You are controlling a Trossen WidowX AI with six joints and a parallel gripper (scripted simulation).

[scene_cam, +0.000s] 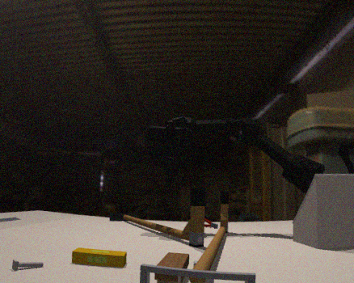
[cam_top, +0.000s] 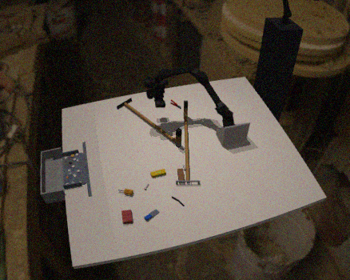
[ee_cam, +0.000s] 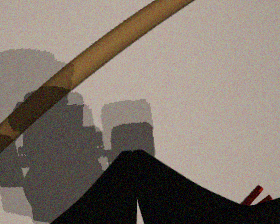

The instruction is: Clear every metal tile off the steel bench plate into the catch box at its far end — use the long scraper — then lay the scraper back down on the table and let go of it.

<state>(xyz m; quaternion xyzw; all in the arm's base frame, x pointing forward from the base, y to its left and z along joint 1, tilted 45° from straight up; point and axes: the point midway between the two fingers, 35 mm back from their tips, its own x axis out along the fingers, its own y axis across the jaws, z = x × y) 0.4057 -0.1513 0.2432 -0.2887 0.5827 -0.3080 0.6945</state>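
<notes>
Now: the long scraper 6 cm ahead of my gripper tip and 9 cm below it. Also, from my gripper tip: yellow block: 11 cm ahead, 45 cm to the left, 14 cm below; then long wooden scraper: 12 cm behind, 27 cm to the left, 9 cm below; then red-handled tool: 18 cm behind, 13 cm to the right, 14 cm below.
</notes>
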